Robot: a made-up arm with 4 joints.
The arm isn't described. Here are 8 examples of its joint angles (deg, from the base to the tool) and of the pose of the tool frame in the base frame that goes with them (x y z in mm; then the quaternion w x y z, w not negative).
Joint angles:
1: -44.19 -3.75 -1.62 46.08
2: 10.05 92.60 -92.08 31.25
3: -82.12 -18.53 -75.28 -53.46
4: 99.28 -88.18 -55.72 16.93
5: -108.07 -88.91 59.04 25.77
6: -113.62 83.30 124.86 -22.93
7: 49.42 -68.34 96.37 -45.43
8: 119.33 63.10 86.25 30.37
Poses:
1: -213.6 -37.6 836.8 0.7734 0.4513 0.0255 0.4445
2: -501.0 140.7 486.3 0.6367 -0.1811 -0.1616 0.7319
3: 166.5 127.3 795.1 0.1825 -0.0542 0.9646 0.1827
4: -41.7 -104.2 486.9 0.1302 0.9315 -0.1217 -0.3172
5: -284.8 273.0 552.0 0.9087 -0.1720 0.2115 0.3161
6: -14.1 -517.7 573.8 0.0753 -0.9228 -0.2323 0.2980
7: 485.7 191.2 579.9 0.1127 0.1975 -0.4592 -0.8587
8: 647.4 425.4 578.5 0.0716 0.3660 0.8237 0.4270
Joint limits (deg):
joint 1: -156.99..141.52
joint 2: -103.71..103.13
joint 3: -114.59..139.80
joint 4: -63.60..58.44
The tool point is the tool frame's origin. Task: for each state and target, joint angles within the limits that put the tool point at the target. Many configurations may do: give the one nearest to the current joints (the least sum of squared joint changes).
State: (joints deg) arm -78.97 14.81 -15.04 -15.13
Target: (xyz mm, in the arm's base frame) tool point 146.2 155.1 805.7
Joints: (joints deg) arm -108.79 -30.84 -51.49 -15.05
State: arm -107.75 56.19 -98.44 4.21
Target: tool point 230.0 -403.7 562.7
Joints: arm -96.13 74.23 -77.32 9.20
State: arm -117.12 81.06 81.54 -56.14
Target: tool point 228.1 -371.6 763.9
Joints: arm -149.07 40.58 112.04 -50.63
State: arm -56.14 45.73 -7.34 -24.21
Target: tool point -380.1 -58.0 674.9
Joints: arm -15.17 41.80 -44.17 -44.30
